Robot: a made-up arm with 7 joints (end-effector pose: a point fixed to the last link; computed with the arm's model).
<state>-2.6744 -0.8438 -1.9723 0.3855 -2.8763 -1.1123 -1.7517</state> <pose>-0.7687 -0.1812 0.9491 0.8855 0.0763 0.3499 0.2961</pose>
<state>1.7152 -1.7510 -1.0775 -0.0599 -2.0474 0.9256 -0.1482</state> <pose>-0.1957 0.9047 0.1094 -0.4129 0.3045 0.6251 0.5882</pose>
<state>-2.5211 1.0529 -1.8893 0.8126 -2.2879 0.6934 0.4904</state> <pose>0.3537 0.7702 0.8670 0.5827 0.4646 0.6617 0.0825</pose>
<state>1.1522 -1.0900 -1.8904 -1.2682 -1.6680 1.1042 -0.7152</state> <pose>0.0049 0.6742 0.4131 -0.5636 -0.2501 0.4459 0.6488</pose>
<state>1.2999 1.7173 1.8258 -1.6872 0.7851 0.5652 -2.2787</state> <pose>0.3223 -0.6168 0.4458 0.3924 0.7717 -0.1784 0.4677</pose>
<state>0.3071 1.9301 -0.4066 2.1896 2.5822 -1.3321 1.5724</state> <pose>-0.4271 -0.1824 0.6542 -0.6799 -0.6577 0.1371 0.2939</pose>
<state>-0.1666 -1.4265 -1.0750 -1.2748 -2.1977 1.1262 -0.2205</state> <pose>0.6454 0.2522 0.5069 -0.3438 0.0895 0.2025 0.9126</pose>
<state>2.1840 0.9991 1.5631 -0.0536 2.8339 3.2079 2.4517</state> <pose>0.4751 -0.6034 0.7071 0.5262 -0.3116 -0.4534 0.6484</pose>
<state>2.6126 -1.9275 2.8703 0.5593 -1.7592 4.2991 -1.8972</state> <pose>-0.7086 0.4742 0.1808 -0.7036 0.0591 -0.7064 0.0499</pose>
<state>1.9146 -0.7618 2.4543 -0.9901 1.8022 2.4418 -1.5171</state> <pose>-0.0148 0.6625 0.8559 -0.7028 0.3258 0.5588 0.2960</pose>
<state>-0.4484 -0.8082 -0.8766 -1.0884 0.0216 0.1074 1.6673</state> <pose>0.4015 0.0412 1.0859 -0.3360 0.3955 -0.8495 0.0952</pose>
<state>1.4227 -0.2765 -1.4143 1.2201 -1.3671 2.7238 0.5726</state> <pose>0.3709 0.2776 1.0632 0.2020 0.6604 0.7230 0.0192</pose>
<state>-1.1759 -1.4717 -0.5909 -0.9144 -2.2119 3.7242 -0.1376</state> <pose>0.3746 -0.4937 0.6291 0.1712 0.9794 -0.0280 0.1032</pose>
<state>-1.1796 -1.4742 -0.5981 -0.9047 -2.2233 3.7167 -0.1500</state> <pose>0.3759 -0.4983 0.6242 0.1736 0.9793 -0.0318 0.0995</pose>
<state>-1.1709 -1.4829 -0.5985 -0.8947 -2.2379 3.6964 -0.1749</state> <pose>0.3834 -0.5001 0.6157 0.1649 0.9804 -0.0345 0.1023</pose>
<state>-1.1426 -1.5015 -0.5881 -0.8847 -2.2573 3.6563 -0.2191</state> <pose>0.4006 -0.4969 0.6016 0.1388 0.9829 -0.0355 0.1153</pose>
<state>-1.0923 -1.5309 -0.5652 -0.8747 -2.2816 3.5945 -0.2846</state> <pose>0.4287 -0.4866 0.5812 0.0937 0.9852 -0.0351 0.1394</pose>
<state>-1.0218 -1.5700 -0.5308 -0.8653 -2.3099 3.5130 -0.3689</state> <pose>0.4664 -0.4675 0.5551 0.0325 0.9838 -0.0340 0.1732</pose>
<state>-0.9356 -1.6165 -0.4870 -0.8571 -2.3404 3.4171 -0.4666</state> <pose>0.5103 -0.4386 0.5246 -0.0386 0.9756 -0.0328 0.2136</pose>
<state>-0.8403 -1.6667 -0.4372 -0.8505 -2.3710 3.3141 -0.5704</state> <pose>0.5559 -0.4005 0.4920 -0.1118 0.9594 -0.0321 0.2568</pose>
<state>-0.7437 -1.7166 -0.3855 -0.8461 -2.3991 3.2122 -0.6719</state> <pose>0.5981 -0.3560 0.4600 -0.1797 0.9366 -0.0321 0.2990</pose>
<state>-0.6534 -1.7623 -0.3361 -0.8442 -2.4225 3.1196 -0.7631</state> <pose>0.6332 -0.3098 0.4312 -0.2369 0.9107 -0.0323 0.3369</pose>
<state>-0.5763 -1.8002 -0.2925 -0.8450 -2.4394 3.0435 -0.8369</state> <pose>0.6592 -0.2673 0.4083 -0.2802 0.8858 -0.0319 0.3685</pose>
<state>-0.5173 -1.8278 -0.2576 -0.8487 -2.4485 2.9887 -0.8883</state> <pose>0.6760 -0.2332 0.3930 -0.3093 0.8654 -0.0300 0.3930</pose>
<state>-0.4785 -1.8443 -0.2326 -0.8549 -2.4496 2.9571 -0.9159</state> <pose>0.6848 -0.2102 0.3858 -0.3255 0.8514 -0.0258 0.4105</pose>
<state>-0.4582 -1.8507 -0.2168 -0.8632 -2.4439 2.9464 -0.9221</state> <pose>0.6874 -0.1981 0.3860 -0.3314 0.8437 -0.0193 0.4219</pose>
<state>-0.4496 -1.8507 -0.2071 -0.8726 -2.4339 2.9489 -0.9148</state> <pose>0.6864 -0.1930 0.3907 -0.3314 0.8400 -0.0114 0.4295</pose>
